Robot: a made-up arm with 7 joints.
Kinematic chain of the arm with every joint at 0, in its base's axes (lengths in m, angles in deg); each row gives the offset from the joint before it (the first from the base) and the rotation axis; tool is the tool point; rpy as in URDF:
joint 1: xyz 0.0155 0.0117 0.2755 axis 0 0.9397 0.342
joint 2: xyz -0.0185 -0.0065 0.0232 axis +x
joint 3: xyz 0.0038 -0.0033 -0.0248 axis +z
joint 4: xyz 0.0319 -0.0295 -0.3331 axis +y
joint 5: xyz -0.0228 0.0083 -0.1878 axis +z
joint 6: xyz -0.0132 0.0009 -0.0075 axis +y
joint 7: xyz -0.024 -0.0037 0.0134 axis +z
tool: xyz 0.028 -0.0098 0.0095 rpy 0 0 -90
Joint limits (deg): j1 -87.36..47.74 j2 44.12..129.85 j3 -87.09..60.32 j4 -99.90..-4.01 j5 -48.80..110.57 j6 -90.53..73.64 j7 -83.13..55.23
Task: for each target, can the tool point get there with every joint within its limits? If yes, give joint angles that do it. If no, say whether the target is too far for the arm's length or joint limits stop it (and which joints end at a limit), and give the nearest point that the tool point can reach.
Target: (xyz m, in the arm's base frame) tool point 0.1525 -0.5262 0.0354
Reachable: no: joint limits stop it (at a limit: joint 2, joint 4, joint 5, joint 6, joint 7) | nearest point 0.3554 -0.0574 0.1404 | short by 0.521 m
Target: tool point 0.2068 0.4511 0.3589
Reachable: yes | joints 18.29 116.99 -11.56 -88.90 -19.81 -68.74 -51.83
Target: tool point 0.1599 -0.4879 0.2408
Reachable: no: joint limits stop it (at a limit: joint 1, joint 2, joint 4, joint 5, joint 6, joint 7) | nearest point 0.3682 -0.0984 0.2844 | short by 0.444 m
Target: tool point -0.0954 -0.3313 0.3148
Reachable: no: joint limits stop it (at a limit: joint 1, joint 2, joint 3, joint 4, joint 5, joint 7) | nearest point -0.2799 -0.0131 0.0644 | short by 0.445 m
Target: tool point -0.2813 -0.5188 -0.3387
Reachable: no: too far | nearest point -0.2156 0.0150 -0.0513 | short by 0.610 m
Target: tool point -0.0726 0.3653 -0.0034
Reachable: yes | joints 33.63 70.35 -25.40 -65.22 84.30 -26.98 -68.44
